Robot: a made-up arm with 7 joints. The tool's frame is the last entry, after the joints. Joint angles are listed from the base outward. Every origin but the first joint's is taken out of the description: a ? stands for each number. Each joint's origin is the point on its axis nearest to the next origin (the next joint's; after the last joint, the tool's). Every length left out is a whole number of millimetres.
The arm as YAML. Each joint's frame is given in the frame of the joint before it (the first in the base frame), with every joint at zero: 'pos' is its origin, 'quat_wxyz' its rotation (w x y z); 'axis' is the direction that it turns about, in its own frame. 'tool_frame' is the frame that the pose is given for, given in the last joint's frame.
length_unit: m
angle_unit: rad
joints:
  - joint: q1
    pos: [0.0, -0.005, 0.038]
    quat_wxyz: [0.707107, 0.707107, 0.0, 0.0]
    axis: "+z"
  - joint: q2
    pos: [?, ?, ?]
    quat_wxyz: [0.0, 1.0, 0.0, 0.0]
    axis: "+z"
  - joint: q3
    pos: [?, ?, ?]
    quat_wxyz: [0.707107, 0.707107, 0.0, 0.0]
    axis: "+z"
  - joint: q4
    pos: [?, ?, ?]
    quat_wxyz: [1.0, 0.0, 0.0, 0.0]
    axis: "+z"
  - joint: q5
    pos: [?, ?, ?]
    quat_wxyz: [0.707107, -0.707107, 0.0, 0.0]
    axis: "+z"
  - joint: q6
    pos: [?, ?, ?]
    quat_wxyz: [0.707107, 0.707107, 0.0, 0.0]
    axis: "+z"
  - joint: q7
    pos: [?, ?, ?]
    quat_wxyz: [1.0, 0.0, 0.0, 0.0]
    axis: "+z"
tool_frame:
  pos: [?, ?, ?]
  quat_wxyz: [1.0, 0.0, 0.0, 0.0]
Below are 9 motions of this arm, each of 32 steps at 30 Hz.
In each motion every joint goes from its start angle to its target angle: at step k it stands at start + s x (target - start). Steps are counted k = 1, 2, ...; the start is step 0. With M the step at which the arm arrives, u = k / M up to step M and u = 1 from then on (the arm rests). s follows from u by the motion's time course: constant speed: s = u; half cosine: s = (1 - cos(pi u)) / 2; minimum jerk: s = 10 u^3 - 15 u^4 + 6 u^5.
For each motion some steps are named. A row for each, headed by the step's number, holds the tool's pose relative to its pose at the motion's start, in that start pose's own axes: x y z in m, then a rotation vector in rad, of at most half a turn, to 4 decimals.
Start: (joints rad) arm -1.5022 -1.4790 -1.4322 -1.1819 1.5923 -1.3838 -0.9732
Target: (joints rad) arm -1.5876 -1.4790 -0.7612 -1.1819 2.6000 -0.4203 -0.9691
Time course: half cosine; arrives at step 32
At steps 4, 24, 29, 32:
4: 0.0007 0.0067 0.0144 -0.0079 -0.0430 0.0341
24: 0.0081 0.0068 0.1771 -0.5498 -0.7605 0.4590
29: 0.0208 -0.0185 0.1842 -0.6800 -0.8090 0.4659
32: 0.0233 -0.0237 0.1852 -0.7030 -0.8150 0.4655

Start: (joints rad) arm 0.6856 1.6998 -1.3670 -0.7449 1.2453 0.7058 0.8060
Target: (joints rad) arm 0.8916 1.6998 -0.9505 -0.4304 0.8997 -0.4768 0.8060
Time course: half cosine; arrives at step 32
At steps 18, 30, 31, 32:
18: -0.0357 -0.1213 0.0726 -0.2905 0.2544 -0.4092
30: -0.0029 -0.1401 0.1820 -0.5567 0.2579 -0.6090
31: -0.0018 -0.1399 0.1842 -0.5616 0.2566 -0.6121
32: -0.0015 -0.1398 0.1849 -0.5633 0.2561 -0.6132

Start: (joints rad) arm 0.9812 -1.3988 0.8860 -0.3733 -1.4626 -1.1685 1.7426
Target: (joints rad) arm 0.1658 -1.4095 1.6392 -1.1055 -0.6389 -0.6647 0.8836
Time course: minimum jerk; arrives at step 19
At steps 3, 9, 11, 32:
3: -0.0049 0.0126 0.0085 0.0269 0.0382 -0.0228
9: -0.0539 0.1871 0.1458 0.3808 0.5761 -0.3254
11: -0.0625 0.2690 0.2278 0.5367 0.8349 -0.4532
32: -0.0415 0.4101 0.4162 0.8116 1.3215 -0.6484

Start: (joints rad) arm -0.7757 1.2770 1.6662 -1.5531 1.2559 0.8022 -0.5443
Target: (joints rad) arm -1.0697 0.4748 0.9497 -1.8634 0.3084 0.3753 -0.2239
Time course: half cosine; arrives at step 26
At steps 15, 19, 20, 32:
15: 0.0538 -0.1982 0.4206 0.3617 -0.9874 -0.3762
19: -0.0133 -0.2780 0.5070 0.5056 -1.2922 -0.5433
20: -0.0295 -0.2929 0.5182 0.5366 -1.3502 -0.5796
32: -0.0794 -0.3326 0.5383 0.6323 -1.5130 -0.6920

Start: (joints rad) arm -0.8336 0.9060 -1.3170 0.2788 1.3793 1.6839 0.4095
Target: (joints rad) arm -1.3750 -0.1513 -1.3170 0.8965 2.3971 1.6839 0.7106
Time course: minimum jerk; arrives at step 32
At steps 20, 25, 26, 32:
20: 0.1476 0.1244 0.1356 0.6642 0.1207 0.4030
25: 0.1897 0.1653 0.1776 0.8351 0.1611 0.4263
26: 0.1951 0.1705 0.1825 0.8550 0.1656 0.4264
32: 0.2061 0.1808 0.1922 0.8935 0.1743 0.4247

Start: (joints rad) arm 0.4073 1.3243 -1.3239 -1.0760 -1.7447 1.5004 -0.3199
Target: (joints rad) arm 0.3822 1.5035 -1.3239 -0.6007 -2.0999 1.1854 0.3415
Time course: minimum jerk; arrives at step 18
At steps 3, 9, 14, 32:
3: 0.0035 -0.0031 -0.0004 -0.0101 -0.0229 0.0141
9: 0.0383 -0.0420 0.0109 -0.1578 -0.3118 0.1848
14: 0.0454 -0.0747 0.0390 -0.3141 -0.5564 0.3111
32: 0.0438 -0.0804 0.0448 -0.3439 -0.5985 0.3302

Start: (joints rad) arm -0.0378 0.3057 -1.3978 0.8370 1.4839 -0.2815 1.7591
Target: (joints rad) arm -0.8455 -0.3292 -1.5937 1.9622 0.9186 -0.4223 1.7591
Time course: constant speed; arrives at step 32
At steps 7, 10, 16, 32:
7: -0.0403 -0.0296 0.0510 -0.1108 0.1927 -0.0171
10: -0.0492 -0.0405 0.0730 -0.1583 0.2735 -0.0145
16: -0.0518 -0.0592 0.1139 -0.2522 0.4304 0.0088
32: 0.0318 -0.0870 0.1737 -0.4821 0.8036 0.1897

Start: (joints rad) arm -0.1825 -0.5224 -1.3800 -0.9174 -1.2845 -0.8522 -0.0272
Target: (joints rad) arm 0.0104 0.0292 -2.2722 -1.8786 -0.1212 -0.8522 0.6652
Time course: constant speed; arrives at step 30
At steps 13, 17, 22, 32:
13: 0.0108 -0.2379 0.3171 -0.7587 -0.2349 -0.0696
17: -0.0562 -0.2882 0.4124 -0.9342 -0.2568 -0.1923
22: -0.1849 -0.3300 0.4995 -1.0850 -0.2569 -0.4008
32: -0.4536 -0.3422 0.5149 -1.1260 -0.2200 -0.8111

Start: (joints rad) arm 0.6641 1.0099 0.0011 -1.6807 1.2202 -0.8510 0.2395
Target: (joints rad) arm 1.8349 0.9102 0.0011 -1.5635 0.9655 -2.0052 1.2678
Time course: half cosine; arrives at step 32
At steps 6, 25, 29, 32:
6: -0.0418 0.0731 -0.0111 0.0292 0.0080 0.0925
25: -0.7318 0.4785 -0.0085 0.4112 0.1509 0.9387
29: -0.8293 0.4798 0.0054 0.4650 0.1784 1.0305
32: -0.8521 0.4785 0.0090 0.4778 0.1853 1.0519

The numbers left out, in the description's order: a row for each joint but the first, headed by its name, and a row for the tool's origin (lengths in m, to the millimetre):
q2: -0.008 -0.129 0.0
q3: 0.028 0.587 0.0
q4: 0.101 0.119 0.0
q5: 0.106 -0.282 0.0
q6: 0.0 0.189 0.0
q7: 0.284 -0.024 0.0
tool: 0.075 0.005 0.0

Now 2 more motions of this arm.
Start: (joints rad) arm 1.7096 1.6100 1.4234 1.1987 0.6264 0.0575 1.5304
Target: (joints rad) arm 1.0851 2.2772 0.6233 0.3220 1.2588 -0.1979 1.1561
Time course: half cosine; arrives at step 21
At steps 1, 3, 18, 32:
1: 0.0001 -0.0019 0.0016 -0.0028 -0.0084 -0.0090
3: 0.0023 -0.0167 0.0131 -0.0230 -0.0769 -0.0772
18: 0.6504 -0.1815 0.4069 0.5884 -1.7733 -0.1927
32: 0.6997 -0.1641 0.4628 0.6732 -1.8308 -0.1147

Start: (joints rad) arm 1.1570 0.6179 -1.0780 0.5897 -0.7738 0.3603 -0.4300
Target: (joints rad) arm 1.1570 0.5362 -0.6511 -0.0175 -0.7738 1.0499 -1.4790
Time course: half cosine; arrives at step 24
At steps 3, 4, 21, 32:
3: -0.0020 0.0058 0.0017 -0.0035 -0.0030 -0.0196
4: -0.0036 0.0102 0.0030 -0.0062 -0.0053 -0.0345
21: -0.1018 0.1269 0.0351 -0.0727 -0.0867 -0.4993
32: -0.1079 0.1308 0.0361 -0.0749 -0.0905 -0.5191

